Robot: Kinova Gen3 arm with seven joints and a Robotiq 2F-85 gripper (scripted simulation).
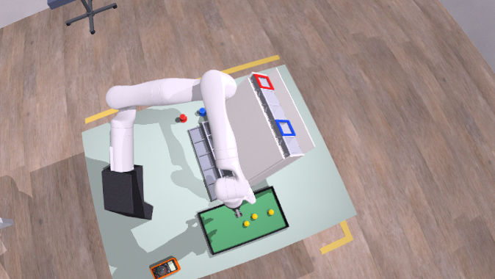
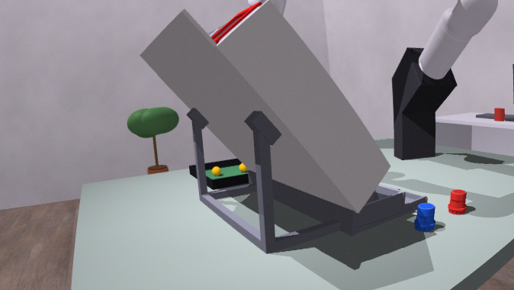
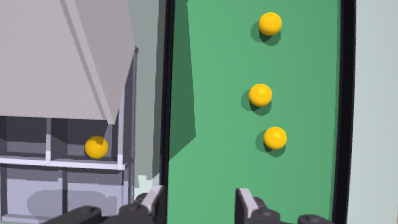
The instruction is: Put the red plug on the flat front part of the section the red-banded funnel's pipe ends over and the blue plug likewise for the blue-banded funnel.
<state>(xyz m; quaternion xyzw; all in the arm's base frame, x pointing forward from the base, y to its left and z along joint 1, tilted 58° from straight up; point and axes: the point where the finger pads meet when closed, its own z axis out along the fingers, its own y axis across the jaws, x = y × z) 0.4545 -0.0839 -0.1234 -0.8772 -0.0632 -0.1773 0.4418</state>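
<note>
Now: hand 3 cm short of the green tray, 6 cm to the left of it and 17 cm above it. Round my hand: slanted grey cover 6 cm ahead, 29 cm to the left, 3 cm above; orange multimeter 34 cm behind, 27 cm to the right, 16 cm below.
</note>
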